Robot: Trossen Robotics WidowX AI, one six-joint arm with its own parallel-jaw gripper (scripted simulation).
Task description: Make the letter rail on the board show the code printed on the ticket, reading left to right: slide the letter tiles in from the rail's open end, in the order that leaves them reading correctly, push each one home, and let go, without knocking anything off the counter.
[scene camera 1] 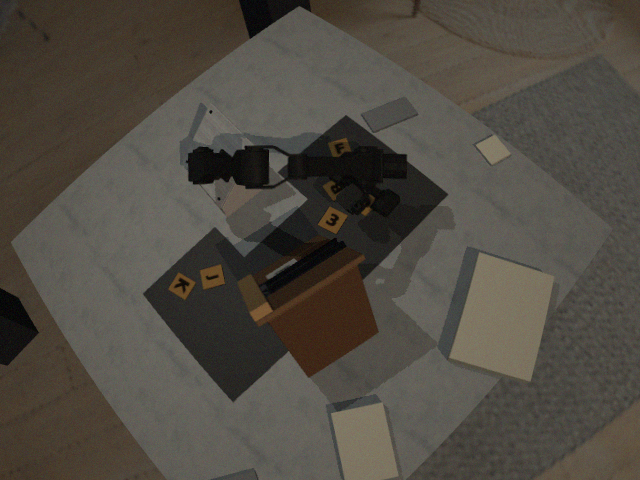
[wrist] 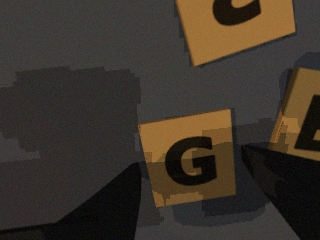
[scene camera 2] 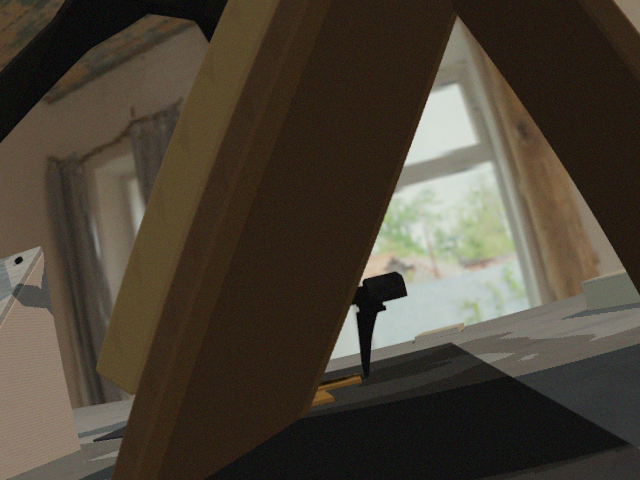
Labels:
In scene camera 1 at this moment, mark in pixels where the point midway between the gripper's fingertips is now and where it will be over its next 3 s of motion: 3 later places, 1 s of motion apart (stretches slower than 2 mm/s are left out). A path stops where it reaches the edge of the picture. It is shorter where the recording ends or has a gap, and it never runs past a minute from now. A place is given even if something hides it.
My gripper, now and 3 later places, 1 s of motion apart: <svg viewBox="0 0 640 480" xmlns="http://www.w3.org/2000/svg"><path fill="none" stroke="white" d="M364 202L363 199L372 201L386 213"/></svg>

